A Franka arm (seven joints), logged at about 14 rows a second.
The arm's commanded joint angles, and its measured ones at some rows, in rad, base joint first. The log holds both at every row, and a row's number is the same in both.
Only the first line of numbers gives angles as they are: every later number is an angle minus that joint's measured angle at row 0.
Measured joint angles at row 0: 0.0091 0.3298 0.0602 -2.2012 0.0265 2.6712 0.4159
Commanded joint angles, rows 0 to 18: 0.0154 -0.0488 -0.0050 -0.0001 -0.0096 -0.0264 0.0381; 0.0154 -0.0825 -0.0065 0.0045 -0.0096 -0.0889 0.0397; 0.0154 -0.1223 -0.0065 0.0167 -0.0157 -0.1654 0.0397; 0.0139 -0.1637 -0.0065 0.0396 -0.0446 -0.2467 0.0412; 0.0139 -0.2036 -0.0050 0.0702 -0.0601 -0.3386 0.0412; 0.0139 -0.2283 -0.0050 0.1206 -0.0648 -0.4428 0.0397; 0.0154 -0.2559 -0.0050 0.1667 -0.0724 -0.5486 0.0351; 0.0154 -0.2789 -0.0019 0.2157 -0.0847 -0.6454 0.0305; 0.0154 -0.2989 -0.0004 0.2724 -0.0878 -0.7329 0.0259; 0.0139 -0.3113 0.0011 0.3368 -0.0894 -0.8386 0.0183; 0.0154 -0.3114 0.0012 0.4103 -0.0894 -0.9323 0.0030; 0.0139 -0.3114 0.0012 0.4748 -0.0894 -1.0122 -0.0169; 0.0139 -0.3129 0.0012 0.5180 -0.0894 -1.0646 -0.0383; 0.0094 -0.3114 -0.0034 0.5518 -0.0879 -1.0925 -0.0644; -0.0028 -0.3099 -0.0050 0.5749 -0.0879 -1.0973 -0.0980; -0.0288 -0.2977 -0.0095 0.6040 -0.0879 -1.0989 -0.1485; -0.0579 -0.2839 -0.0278 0.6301 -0.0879 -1.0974 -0.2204; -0.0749 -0.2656 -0.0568 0.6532 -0.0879 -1.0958 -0.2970; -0.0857 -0.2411 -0.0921 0.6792 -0.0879 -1.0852 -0.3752
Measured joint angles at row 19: -0.0451 -0.3058 -0.0505 0.5879 -0.0860 -1.0671 -0.2346
